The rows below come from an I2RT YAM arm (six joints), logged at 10 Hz.
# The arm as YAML. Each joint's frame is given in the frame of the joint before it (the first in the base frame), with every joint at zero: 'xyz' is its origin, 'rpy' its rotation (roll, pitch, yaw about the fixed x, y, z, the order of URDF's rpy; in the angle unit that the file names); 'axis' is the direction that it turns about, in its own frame. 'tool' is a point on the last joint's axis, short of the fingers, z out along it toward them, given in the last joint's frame.
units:
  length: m
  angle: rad
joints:
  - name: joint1
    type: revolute
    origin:
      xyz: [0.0, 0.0, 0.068]
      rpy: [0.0, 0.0, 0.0]
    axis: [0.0, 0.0, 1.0]
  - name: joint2
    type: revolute
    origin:
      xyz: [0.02, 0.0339, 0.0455]
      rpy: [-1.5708, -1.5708, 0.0]
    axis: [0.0, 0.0, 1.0]
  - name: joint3
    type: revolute
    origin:
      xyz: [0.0, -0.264, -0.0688]
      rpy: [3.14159, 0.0, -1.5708]
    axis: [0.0, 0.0, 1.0]
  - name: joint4
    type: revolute
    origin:
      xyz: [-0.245, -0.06, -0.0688]
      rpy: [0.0, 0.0, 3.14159]
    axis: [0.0, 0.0, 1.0]
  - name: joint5
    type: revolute
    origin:
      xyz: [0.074, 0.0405, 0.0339]
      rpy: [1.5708, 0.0, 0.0]
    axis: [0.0, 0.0, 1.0]
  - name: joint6
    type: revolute
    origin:
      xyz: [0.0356, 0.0, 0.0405]
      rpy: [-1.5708, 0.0, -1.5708]
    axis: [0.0, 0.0, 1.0]
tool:
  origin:
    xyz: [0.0, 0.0, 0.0]
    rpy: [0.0, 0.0, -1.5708]
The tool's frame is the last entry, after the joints.
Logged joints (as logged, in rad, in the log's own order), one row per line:
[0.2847 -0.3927 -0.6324 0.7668 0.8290 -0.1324]
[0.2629 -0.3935 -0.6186 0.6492 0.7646 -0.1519]
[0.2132 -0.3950 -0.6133 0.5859 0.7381 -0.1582]
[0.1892 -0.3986 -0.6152 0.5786 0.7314 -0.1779]
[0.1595 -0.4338 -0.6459 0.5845 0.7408 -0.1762]
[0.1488 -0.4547 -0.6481 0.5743 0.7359 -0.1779]
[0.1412 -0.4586 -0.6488 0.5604 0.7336 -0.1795]
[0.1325 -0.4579 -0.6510 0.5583 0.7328 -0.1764]
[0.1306 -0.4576 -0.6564 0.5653 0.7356 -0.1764]
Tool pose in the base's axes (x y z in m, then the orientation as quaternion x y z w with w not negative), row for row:
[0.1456 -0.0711 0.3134 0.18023 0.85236 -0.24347 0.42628]
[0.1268 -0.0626 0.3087 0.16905 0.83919 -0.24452 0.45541]
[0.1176 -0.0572 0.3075 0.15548 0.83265 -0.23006 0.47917]
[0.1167 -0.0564 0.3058 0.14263 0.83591 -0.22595 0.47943]
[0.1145 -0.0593 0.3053 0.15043 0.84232 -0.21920 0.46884]
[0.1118 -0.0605 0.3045 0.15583 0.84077 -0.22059 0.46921]
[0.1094 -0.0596 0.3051 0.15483 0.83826 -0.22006 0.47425]
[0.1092 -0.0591 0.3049 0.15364 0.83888 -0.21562 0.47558]
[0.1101 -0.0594 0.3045 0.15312 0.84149 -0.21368 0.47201]
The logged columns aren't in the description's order. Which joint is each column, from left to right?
Columns, left to right: joint5, joint1, joint4, joint2, joint3, joint6.
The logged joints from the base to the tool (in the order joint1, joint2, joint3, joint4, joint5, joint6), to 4 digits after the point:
[-0.3927 0.7668 0.8290 -0.6324 0.2847 -0.1324]
[-0.3935 0.6492 0.7646 -0.6186 0.2629 -0.1519]
[-0.3950 0.5859 0.7381 -0.6133 0.2132 -0.1582]
[-0.3986 0.5786 0.7314 -0.6152 0.1892 -0.1779]
[-0.4338 0.5845 0.7408 -0.6459 0.1595 -0.1762]
[-0.4547 0.5743 0.7359 -0.6481 0.1488 -0.1779]
[-0.4586 0.5604 0.7336 -0.6488 0.1412 -0.1795]
[-0.4579 0.5583 0.7328 -0.6510 0.1325 -0.1764]
[-0.4576 0.5653 0.7356 -0.6564 0.1306 -0.1764]

